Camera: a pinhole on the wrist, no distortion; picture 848 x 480 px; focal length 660.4 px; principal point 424.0 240.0 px. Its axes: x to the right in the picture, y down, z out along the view. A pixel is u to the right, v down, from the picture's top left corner.
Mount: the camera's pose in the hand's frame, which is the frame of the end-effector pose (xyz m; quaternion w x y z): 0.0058 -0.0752 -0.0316 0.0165 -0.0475 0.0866 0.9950
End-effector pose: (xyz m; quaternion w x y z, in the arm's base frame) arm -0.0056 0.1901 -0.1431 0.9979 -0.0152 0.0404 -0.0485
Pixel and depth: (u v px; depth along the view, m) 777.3 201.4 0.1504
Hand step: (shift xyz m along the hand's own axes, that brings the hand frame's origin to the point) -0.0877 -0.0384 0.1065
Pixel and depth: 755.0 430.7 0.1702
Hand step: -0.0967 -0.0919 0.1354
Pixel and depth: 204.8 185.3 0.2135
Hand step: 0.0575 -0.0224 0.1816
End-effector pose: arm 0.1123 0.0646 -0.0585 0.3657 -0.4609 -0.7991 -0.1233
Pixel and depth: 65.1 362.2 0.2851
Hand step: 0.1317 -0.0814 0.2720
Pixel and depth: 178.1 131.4 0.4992
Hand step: 0.1484 0.0878 0.4619
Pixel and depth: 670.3 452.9 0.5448
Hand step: -0.2535 -0.1484 0.5128
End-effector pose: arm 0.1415 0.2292 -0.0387 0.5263 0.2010 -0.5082 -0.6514
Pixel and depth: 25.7 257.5 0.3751
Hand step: 0.1961 -0.0253 0.3599
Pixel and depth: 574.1 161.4 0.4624
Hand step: -0.1389 0.0620 0.4021
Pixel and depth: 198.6 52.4 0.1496
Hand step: 0.0446 -0.0086 0.1128
